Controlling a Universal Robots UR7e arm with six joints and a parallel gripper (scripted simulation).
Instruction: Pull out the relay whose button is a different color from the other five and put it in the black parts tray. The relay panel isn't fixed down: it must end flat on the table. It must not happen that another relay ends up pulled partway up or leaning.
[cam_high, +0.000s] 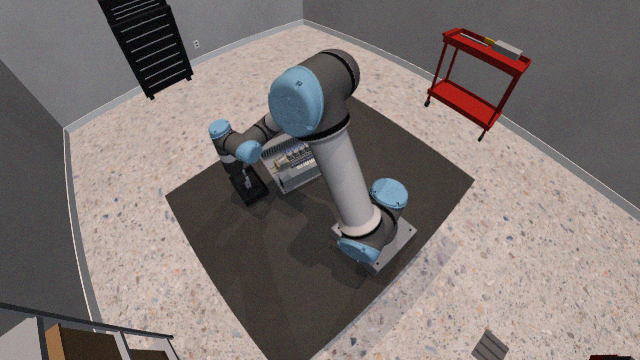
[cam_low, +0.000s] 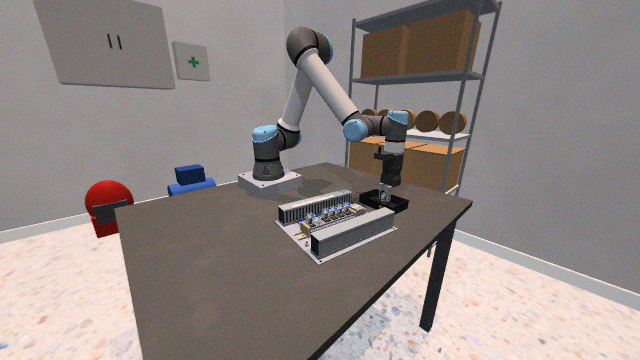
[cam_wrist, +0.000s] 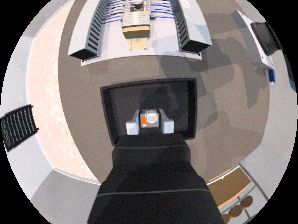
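Now: the black parts tray 3 cm below my hand. From my hand the other things lie so: relay panel 27 cm to the right, 4 cm behind, 1 cm below; then relay 1 cm below.
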